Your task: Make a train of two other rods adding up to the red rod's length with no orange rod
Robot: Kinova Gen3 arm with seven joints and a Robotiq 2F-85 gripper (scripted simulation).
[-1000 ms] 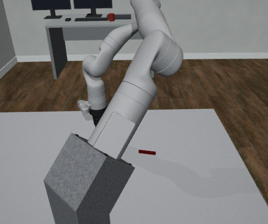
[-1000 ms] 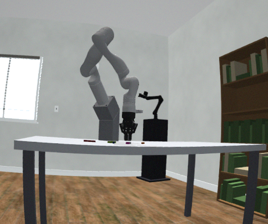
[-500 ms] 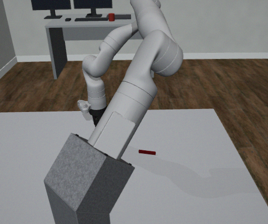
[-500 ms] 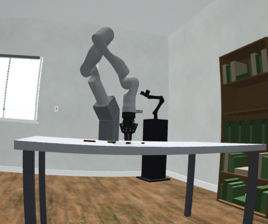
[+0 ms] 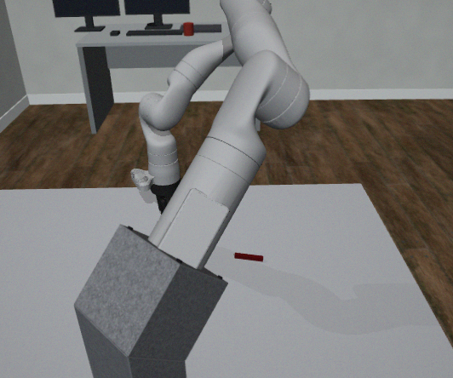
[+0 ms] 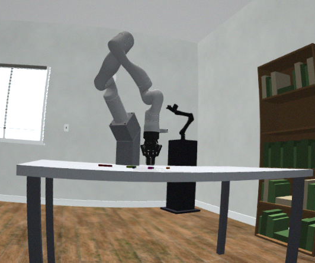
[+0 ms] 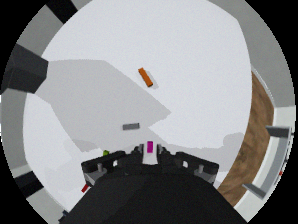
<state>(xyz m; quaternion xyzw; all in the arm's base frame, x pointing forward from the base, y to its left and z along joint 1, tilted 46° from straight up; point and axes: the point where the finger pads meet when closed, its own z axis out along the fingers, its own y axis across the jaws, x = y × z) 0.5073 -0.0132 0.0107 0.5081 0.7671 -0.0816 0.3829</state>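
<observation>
My gripper is now 3 cm above the magenta rod. Round my hand: grey rod (4 cm behind, 3 cm to the left, 3 cm below); lime rod (8 cm behind, 6 cm to the right, 3 cm below); blue rod (8 cm to the right, 3 cm below, 2 cm behind).
</observation>
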